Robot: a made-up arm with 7 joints.
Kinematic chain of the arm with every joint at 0, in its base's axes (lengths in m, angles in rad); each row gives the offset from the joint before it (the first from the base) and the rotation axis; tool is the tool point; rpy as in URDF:
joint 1: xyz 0 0 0.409 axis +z
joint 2: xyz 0 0 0 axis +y
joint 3: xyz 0 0 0.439 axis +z
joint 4: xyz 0.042 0 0 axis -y
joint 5: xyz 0.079 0 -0.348 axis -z
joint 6: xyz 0 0 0 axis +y
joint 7: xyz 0.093 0 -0.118 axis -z
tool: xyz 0 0 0 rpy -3.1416 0 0
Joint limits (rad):
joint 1: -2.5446..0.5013
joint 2: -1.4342..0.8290
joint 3: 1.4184..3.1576
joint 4: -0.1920..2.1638
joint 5: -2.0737..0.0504
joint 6: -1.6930..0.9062
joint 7: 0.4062..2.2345
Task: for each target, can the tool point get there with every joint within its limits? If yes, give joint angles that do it. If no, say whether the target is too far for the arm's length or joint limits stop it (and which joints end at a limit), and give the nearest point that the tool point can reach.
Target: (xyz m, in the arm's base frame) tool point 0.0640 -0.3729 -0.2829
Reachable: no: joint limits stop it (at a limit: joint 1, joint 2, joint 3) | nearest point -0.1692 -0.2090 -0.0041 | short by 0.399 m
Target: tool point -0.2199 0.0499 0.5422
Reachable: yes | joints 0.0324 0.5389 2.6532 0.3152 -1.7727 0.1750 1.8568
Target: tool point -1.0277 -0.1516 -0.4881
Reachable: no: too far | nearest point -0.7104 -0.1048 0.0027 | short by 0.586 m
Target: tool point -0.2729 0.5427 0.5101
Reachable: yes | joints -0.7437 -0.4338 2.6307 0.9824 -0.4349 -0.1028 1.2615
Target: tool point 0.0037 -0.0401 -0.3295
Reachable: no: joint limits stop it (at a limit: joint 1, joint 2, joint 3) | nearest point -0.1620 -0.1054 -0.0148 | short by 0.362 m
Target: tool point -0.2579 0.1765 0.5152
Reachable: yes | joints -0.7071 -0.2979 2.9836 0.1215 -0.6194 -1.4448 0.6484
